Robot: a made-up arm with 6 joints.
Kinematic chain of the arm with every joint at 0, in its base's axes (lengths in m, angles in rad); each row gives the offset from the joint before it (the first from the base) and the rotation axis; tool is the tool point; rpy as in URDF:
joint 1: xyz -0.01 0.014 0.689 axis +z
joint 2: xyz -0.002 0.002 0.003 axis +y
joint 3: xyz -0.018 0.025 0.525 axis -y
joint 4: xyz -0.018 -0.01 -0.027 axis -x
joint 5: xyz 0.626 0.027 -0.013 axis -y
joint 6: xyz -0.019 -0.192 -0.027 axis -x
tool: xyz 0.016 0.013 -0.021 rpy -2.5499 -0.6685 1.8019
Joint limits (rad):
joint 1: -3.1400..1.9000
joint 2: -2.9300..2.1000
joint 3: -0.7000..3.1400
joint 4: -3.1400..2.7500
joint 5: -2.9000..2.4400
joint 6: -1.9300..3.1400
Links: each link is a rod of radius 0.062 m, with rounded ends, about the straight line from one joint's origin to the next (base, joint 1, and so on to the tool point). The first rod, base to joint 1, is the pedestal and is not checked.
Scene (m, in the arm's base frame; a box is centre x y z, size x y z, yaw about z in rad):
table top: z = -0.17
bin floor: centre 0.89 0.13 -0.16 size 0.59 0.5 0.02 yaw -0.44
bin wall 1: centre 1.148 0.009 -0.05 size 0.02 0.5 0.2 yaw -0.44
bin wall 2: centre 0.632 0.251 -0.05 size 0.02 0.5 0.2 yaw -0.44
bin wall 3: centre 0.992 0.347 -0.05 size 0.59 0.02 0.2 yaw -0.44
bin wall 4: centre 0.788 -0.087 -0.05 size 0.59 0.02 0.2 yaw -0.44
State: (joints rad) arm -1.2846 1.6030 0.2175 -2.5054 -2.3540 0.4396
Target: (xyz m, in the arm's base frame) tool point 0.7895 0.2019 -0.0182
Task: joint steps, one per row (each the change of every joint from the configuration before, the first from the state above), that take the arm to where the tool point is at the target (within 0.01 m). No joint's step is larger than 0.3 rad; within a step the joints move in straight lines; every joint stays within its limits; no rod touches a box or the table.
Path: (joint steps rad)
1: 0.2436 -0.0241 0.1182 -0.0371 -0.0526 -0.0134
2: 0.2436 -0.0241 0.1181 -0.0372 -0.0527 -0.0134
3: 0.2435 -0.0241 0.1182 -0.0371 -0.0526 -0.0134
4: 0.2436 -0.0241 0.1182 -0.0371 -0.0527 -0.0135
5: 0.2436 -0.0242 0.1181 -0.0372 -0.0526 -0.0134
6: 0.0524 0.2633 0.2003 -0.0430 -0.0329 0.0602
7: 0.0523 0.2634 0.2003 -0.0429 -0.0328 0.0602

